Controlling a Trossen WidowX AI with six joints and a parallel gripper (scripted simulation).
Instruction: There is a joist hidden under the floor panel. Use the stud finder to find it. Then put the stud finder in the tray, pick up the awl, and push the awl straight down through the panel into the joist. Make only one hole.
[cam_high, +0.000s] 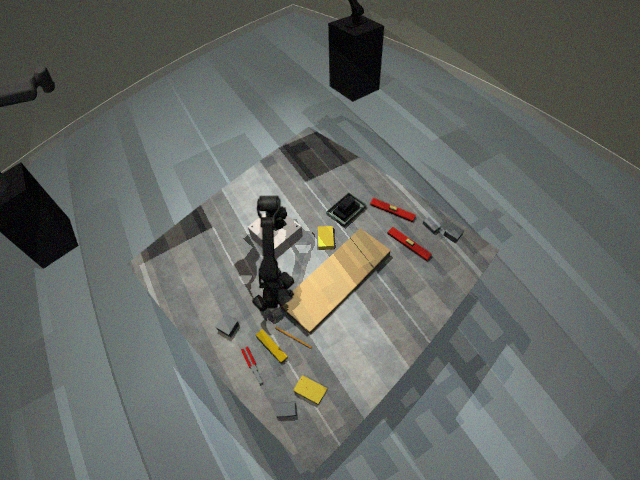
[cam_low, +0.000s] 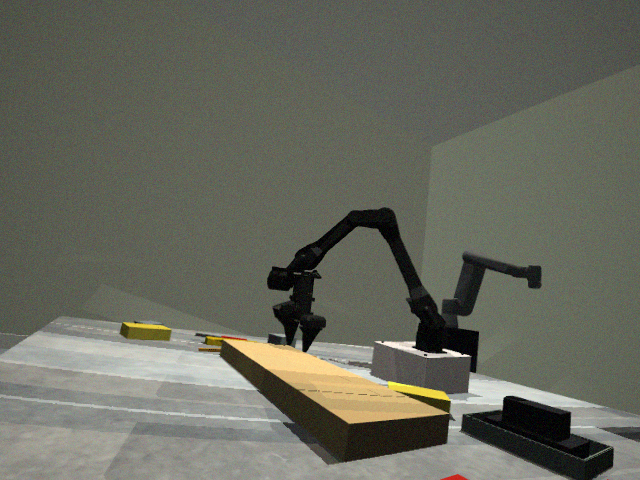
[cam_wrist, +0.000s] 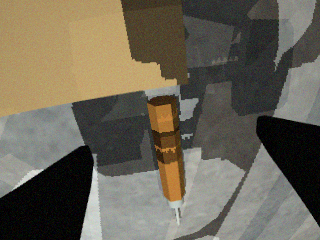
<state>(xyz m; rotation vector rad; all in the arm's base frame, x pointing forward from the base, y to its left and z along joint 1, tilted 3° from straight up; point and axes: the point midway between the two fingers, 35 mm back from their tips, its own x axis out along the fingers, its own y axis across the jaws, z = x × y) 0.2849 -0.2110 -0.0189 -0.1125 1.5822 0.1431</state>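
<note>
The awl lies 60 mm behind my gripper tip, 20 mm below it and 10 mm to the right of it. The rest, counted from my gripper tip: pencil 180 mm ahead, 40 mm to the right, 30 mm below; then stud finder 530 mm to the left, 190 mm behind, 20 mm above; then yellow bar 150 mm ahead, 130 mm to the right, 20 mm below.
</note>
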